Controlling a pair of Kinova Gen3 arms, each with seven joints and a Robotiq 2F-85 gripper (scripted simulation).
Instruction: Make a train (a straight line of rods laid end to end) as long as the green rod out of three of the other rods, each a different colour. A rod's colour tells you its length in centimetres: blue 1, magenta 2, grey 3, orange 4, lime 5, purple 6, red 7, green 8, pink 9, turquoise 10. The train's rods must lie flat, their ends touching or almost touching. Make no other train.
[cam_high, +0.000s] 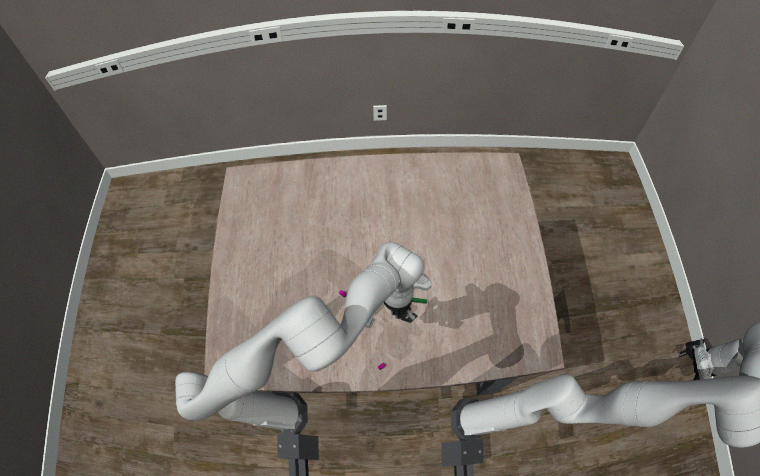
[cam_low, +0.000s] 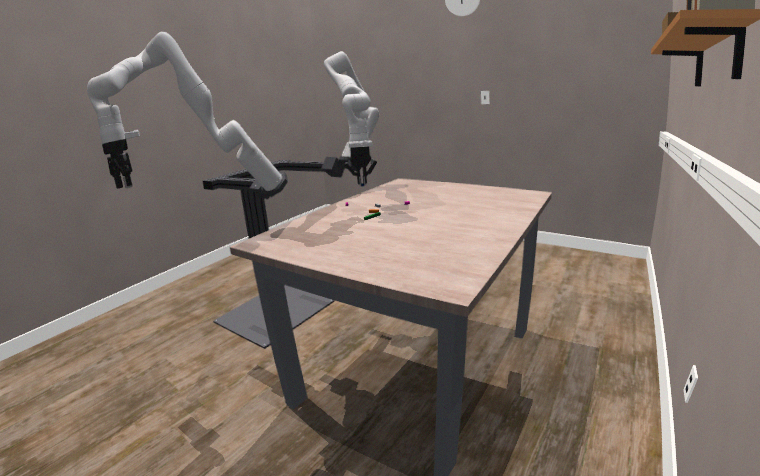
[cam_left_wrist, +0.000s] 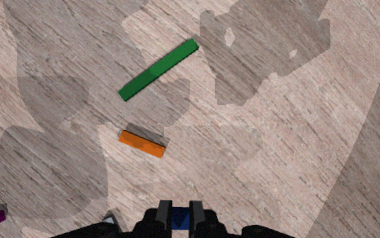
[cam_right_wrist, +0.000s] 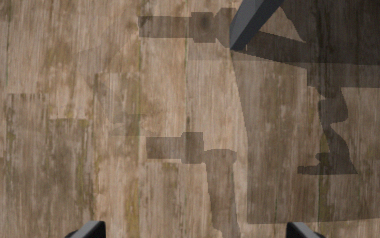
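The orange rod is 12 cm below my left hand and 5 cm ahead of it. The rest, counted from my left hand: grey rod 12 cm below, 8 cm to the left, 1 cm ahead; blue rod 2 cm below; green rod 12 cm below, 8 cm ahead, 5 cm to the right.
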